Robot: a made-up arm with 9 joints. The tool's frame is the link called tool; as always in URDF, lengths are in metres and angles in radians. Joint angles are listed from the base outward.
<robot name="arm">
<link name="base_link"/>
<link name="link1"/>
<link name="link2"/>
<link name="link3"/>
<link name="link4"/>
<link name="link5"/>
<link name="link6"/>
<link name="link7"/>
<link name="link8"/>
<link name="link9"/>
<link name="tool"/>
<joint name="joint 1" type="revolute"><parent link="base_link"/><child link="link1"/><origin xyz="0.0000 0.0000 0.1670"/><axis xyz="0 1 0"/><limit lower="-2.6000" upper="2.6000"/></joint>
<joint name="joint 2" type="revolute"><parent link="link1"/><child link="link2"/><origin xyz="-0.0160 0.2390 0.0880"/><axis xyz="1 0 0"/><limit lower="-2.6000" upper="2.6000"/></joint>
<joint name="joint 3" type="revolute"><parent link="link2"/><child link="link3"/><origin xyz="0.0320 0.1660 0.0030"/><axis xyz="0 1 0"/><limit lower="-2.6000" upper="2.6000"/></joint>
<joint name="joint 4" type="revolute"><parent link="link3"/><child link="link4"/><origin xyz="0.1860 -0.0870 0.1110"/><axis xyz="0 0 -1"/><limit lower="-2.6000" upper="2.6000"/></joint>
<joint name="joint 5" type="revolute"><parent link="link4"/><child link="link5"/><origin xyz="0.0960 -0.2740 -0.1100"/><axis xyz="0 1 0"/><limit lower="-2.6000" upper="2.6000"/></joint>
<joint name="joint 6" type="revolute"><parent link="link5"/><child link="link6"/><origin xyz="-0.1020 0.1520 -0.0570"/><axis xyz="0 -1 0"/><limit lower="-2.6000" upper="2.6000"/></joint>
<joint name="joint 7" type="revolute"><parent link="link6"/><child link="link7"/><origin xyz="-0.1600 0.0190 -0.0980"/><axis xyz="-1 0 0"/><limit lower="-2.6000" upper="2.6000"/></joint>
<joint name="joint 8" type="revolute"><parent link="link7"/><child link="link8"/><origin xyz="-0.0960 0.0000 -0.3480"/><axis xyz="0 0 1"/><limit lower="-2.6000" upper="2.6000"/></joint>
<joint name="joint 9" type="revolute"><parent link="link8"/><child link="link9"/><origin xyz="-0.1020 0.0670 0.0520"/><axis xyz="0 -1 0"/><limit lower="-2.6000" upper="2.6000"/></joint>
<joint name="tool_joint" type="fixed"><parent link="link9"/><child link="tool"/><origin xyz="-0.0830 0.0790 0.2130"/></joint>
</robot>
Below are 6 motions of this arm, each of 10 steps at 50 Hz.
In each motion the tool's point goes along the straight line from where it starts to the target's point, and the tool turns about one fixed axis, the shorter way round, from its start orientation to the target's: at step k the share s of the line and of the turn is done. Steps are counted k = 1, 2, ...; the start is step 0. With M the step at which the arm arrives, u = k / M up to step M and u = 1 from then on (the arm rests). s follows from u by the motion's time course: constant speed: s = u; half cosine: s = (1 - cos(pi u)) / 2; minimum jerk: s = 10 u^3 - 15 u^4 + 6 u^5.
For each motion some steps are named. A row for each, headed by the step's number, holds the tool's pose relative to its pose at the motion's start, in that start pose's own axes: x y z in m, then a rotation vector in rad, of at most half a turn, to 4 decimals.
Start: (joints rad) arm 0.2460 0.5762 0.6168 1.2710 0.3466 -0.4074 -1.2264 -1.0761 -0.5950
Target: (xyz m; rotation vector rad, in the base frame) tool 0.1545 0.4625 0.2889 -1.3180 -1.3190 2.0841
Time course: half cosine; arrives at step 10
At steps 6, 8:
6: 0.0414 0.0001 0.0265 -0.0935 -0.0242 0.1046
8: 0.0572 0.0001 0.0367 -0.1293 -0.0335 0.1446

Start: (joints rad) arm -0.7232 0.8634 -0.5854 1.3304 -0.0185 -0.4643 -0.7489 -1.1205 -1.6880
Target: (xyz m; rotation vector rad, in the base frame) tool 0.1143 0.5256 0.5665 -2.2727 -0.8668 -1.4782
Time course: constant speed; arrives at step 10
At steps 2, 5, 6, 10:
2: 0.0057 0.0027 -0.0055 -0.0342 0.0399 -0.0076
5: 0.0142 0.0068 -0.0137 -0.0856 0.0996 -0.0190
6: 0.0170 0.0082 -0.0164 -0.1027 0.1196 -0.0228
10: 0.0284 0.0137 -0.0274 -0.1711 0.1993 -0.0380

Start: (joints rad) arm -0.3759 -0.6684 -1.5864 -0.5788 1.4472 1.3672 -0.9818 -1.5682 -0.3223
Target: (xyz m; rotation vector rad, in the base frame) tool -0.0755 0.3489 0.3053 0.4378 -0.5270 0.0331
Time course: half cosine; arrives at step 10
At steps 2, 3, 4, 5, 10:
2: 0.0029 0.0013 0.0001 0.0114 0.0111 0.0025
3: 0.0062 0.0028 0.0003 0.0246 0.0241 0.0053
4: 0.0103 0.0047 0.0005 0.0412 0.0403 0.0089
5: 0.0150 0.0068 0.0007 0.0597 0.0584 0.0129
10: 0.0299 0.0136 0.0015 0.1193 0.1167 0.0257

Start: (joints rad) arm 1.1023 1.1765 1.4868 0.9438 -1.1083 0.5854 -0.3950 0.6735 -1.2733
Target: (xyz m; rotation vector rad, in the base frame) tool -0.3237 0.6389 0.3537 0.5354 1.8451 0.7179
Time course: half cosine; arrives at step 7
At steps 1, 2, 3, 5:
1: 0.0002 -0.0005 0.0002 0.0000 -0.0007 -0.0016
2: 0.0008 -0.0018 0.0007 -0.0001 -0.0025 -0.0060
3: 0.0016 -0.0036 0.0015 -0.0001 -0.0052 -0.0124
5: 0.0034 -0.0076 0.0031 -0.0003 -0.0110 -0.0259

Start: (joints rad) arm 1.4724 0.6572 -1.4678 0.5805 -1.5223 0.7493 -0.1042 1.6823 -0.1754
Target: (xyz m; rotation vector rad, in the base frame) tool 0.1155 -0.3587 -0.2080 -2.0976 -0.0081 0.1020
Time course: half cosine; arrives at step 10
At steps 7, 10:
7: -0.0818 0.0083 0.0585 0.1113 0.0804 0.1133
10: -0.1031 0.0104 0.0737 0.1402 0.1012 0.1427

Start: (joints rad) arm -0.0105 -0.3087 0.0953 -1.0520 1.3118 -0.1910 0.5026 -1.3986 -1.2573
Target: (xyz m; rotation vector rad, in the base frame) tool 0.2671 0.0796 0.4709 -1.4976 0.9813 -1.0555
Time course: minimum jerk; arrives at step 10
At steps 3, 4, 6, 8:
3: 0.0004 -0.0001 -0.0068 0.0294 -0.0022 0.0063
4: 0.0007 -0.0002 -0.0133 0.0572 -0.0042 0.0123
6: 0.0015 -0.0004 -0.0285 0.1229 -0.0091 0.0265
8: 0.0020 -0.0005 -0.0393 0.1697 -0.0125 0.0366

